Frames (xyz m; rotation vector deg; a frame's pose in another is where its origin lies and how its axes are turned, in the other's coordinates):
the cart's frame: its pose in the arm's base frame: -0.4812 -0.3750 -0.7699 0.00 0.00 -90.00
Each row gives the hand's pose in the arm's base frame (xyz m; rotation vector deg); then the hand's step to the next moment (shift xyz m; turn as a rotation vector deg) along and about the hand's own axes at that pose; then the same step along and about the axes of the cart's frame.
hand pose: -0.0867 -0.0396 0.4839 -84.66 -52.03 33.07
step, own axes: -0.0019 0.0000 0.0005 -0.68 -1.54 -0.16
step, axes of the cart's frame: 0.0012 -0.0015 -0.0004 0.73 -0.56 1.42
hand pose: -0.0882 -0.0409 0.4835 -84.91 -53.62 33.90
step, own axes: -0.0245 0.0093 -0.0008 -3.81 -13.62 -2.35
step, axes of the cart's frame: 0.0202 -0.0107 -0.0129 5.16 -3.01 13.03
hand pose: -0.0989 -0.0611 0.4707 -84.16 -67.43 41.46
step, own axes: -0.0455 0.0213 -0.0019 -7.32 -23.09 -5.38
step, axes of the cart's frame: 0.0419 -0.0072 -0.0269 10.05 -4.13 22.31
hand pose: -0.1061 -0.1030 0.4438 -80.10 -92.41 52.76
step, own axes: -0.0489 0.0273 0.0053 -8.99 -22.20 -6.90
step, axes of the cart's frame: 0.0452 0.0102 -0.0320 11.55 -2.26 21.97
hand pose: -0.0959 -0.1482 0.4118 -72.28 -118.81 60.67
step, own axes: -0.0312 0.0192 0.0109 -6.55 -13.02 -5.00
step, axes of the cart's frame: 0.0265 0.0160 -0.0224 7.57 -0.05 13.42
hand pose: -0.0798 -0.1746 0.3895 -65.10 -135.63 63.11
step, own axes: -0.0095 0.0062 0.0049 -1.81 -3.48 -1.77
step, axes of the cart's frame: 0.0073 0.0068 -0.0073 1.85 0.26 3.88
